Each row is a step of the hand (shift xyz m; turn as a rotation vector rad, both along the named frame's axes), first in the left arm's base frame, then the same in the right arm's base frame.
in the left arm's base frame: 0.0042 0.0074 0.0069 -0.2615 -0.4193 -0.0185
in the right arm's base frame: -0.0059 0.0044 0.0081 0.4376 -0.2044 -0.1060
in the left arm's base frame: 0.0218 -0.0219 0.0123 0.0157 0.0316 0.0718
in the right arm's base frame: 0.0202 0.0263 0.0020 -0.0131 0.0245 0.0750
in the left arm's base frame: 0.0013 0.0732 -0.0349 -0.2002 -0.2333 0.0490
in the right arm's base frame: -0.0790 -0.0146 -0.0113 0.2693 -0.1561 0.0047
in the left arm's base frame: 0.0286 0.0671 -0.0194 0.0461 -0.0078 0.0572
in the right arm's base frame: -0.0738 0.0157 -0.0023 0.0148 0.0565 0.0453
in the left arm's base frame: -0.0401 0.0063 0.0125 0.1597 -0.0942 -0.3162
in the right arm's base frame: 0.0045 -0.0376 0.0193 -0.0252 0.1094 -0.3489
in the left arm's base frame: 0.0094 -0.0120 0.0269 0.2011 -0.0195 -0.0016
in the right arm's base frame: 0.0170 0.0157 0.0205 -0.0174 0.1982 -0.0354
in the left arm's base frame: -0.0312 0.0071 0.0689 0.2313 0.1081 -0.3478
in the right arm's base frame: 0.0176 -0.0186 0.0715 -0.2378 0.1474 -0.3285
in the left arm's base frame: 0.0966 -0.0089 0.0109 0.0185 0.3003 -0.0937
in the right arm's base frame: -0.0056 0.0973 -0.0058 -0.3128 -0.0378 -0.0016
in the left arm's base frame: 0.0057 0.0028 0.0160 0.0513 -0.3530 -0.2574
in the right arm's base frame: 0.0007 0.0081 0.0151 0.2547 0.0479 -0.3554
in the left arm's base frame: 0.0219 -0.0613 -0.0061 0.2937 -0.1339 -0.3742
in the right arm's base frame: 0.0525 0.0281 -0.0271 -0.0271 0.2344 -0.4342
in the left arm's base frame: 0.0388 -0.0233 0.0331 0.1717 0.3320 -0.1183
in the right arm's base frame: 0.0242 0.0469 0.0189 -0.3765 0.1029 -0.0367
